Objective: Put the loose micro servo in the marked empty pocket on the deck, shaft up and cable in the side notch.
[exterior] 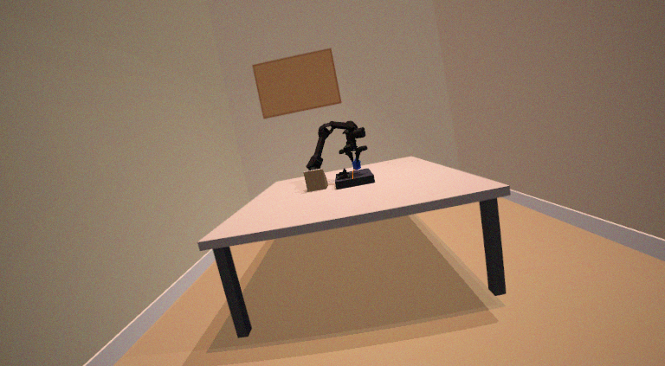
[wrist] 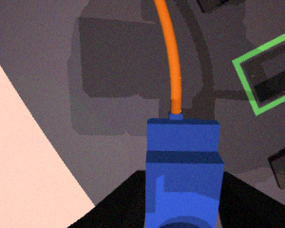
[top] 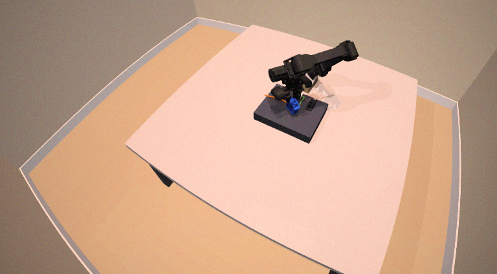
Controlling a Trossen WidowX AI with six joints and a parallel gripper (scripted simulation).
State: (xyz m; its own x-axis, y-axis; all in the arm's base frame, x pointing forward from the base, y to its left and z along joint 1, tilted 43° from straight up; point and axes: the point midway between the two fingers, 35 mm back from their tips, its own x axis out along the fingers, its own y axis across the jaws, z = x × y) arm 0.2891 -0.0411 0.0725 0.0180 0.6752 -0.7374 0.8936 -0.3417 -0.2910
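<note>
Right now the dark deck is 1 cm ahead of my gripper tip and 10 cm below it.
</note>
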